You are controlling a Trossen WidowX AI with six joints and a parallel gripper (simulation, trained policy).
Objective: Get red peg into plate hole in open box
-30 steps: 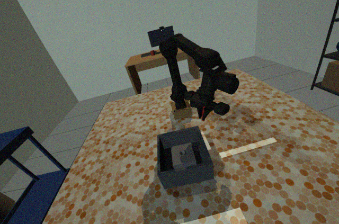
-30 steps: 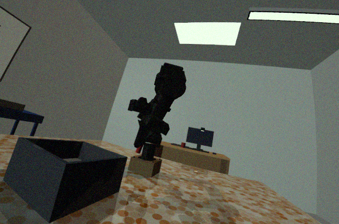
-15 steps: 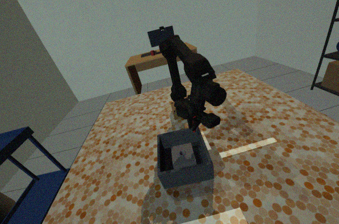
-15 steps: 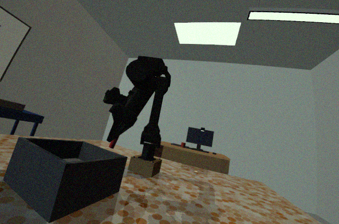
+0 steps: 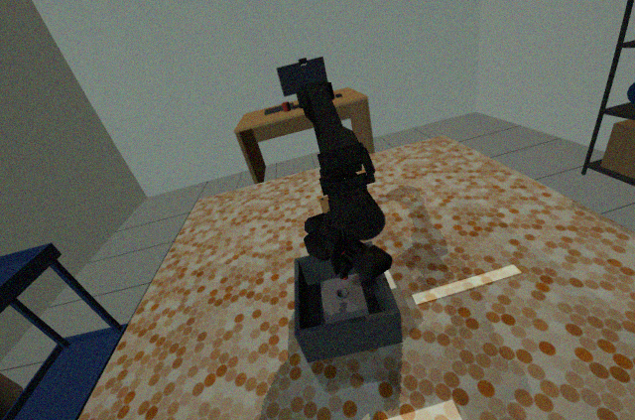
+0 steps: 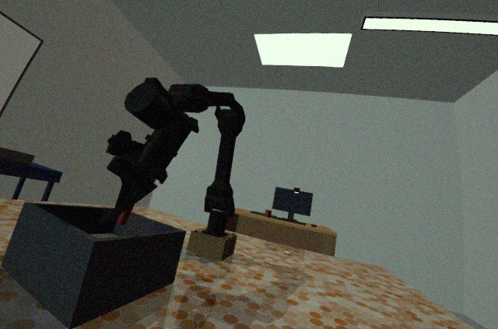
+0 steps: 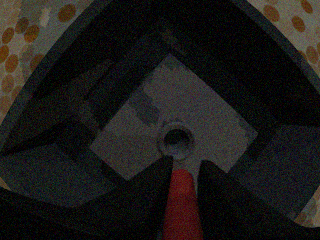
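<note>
The red peg lies 2 cm to the left of my gripper tip, 2 cm above it and 1 cm behind it. Also, from my gripper tip: grey plate: 6 cm below; dark box: 8 cm below.
</note>
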